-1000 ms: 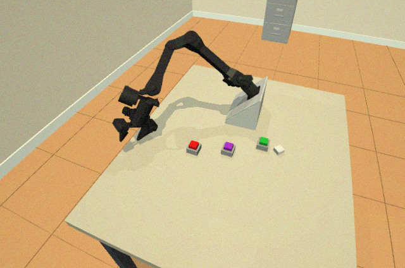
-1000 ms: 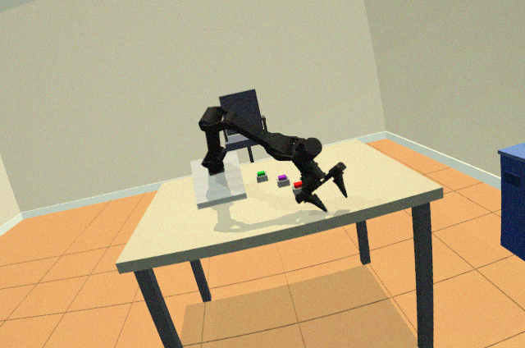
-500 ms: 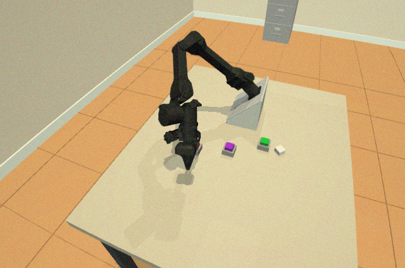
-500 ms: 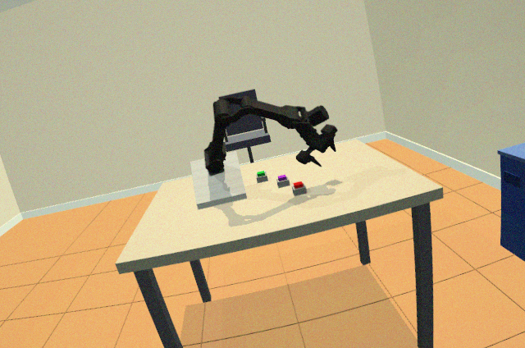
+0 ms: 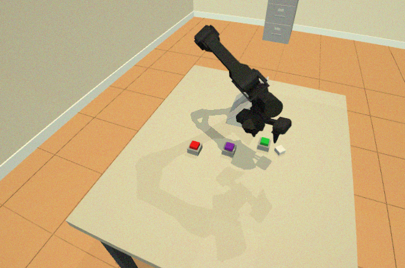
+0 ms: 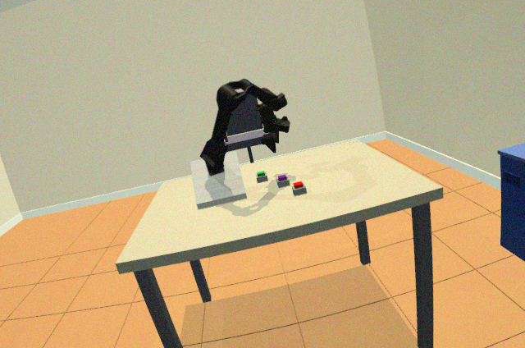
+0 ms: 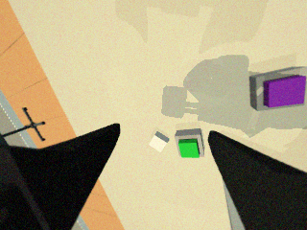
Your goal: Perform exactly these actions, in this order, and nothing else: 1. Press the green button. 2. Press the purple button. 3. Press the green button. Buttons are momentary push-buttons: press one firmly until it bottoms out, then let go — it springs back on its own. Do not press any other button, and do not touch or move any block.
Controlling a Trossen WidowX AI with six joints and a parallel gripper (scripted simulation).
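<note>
The green button lies 9 cm behind my gripper tip, 1 cm to the left of it and 10 cm below it. Also, from my gripper tip: red button (1 cm ahead, 26 cm to the right, 10 cm below); then purple button (2 cm behind, 13 cm to the right, 10 cm below); then small white block (8 cm behind, 8 cm to the left, 12 cm below).
</note>
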